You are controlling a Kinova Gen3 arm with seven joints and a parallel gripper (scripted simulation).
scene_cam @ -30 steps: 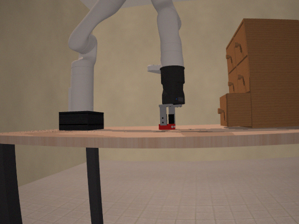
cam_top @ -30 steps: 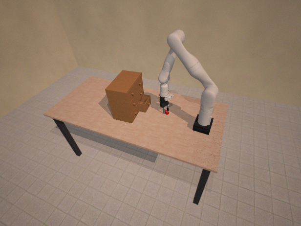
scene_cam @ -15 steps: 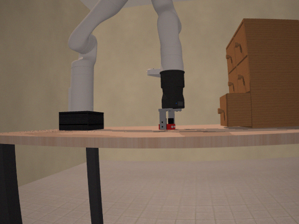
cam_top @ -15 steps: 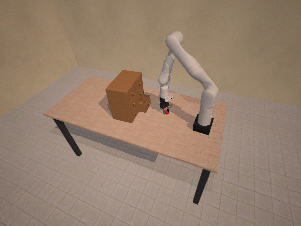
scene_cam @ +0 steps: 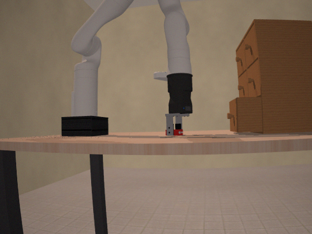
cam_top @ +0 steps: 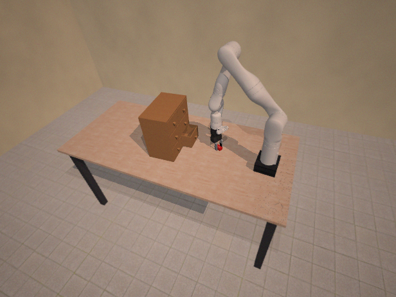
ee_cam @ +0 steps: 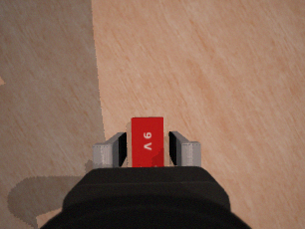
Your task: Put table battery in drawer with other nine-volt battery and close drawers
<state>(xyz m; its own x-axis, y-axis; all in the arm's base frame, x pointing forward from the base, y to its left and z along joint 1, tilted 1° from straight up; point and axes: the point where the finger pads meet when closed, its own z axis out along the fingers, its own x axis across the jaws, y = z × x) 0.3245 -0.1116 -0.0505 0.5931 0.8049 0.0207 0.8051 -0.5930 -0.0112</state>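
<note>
Right now my hand is 1 cm to the left of the nine-volt battery, 1 cm short of it and 1 cm above it.
</note>
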